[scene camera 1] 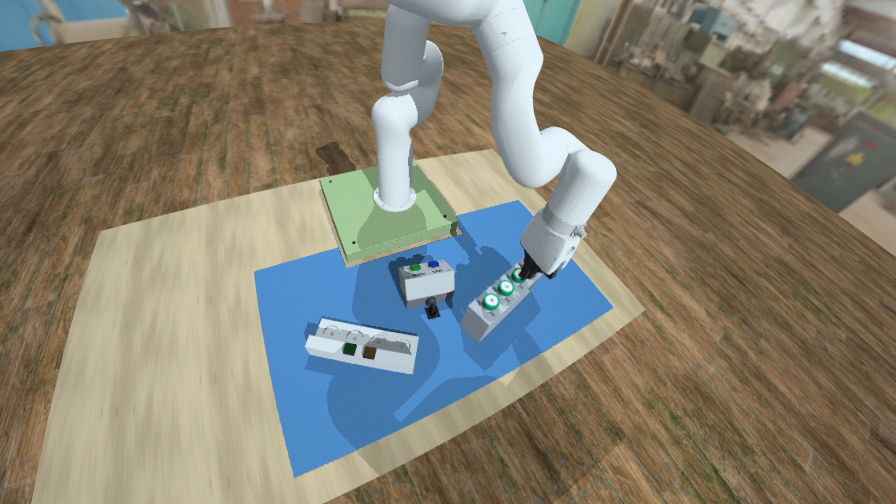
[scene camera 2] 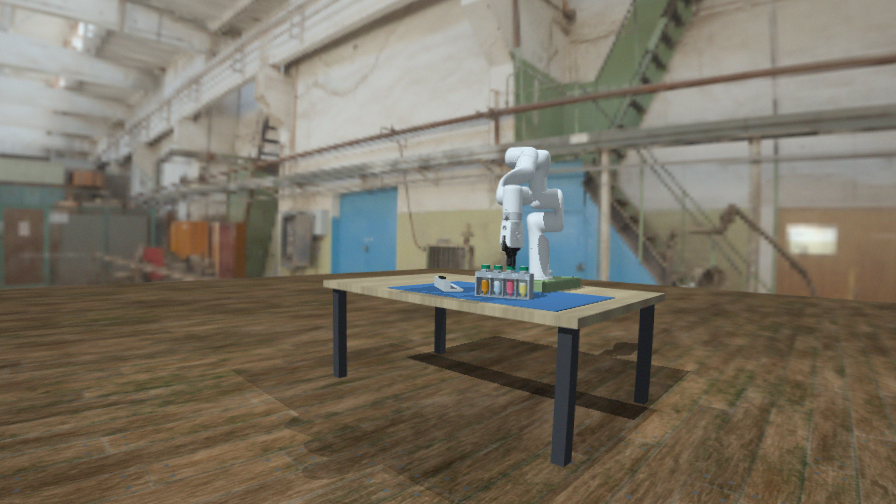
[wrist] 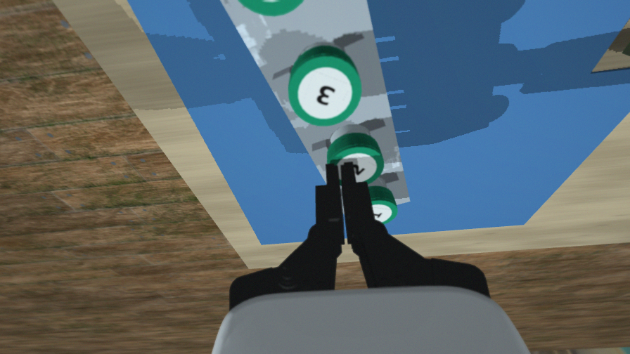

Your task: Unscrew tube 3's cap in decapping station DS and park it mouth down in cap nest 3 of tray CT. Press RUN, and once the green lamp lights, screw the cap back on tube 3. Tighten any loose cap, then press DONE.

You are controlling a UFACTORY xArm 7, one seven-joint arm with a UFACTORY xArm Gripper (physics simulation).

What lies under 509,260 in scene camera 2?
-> The gripper.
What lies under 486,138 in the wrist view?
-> A blue mat.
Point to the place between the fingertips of the gripper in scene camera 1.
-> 525,276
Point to a grey button box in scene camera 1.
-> At 427,286
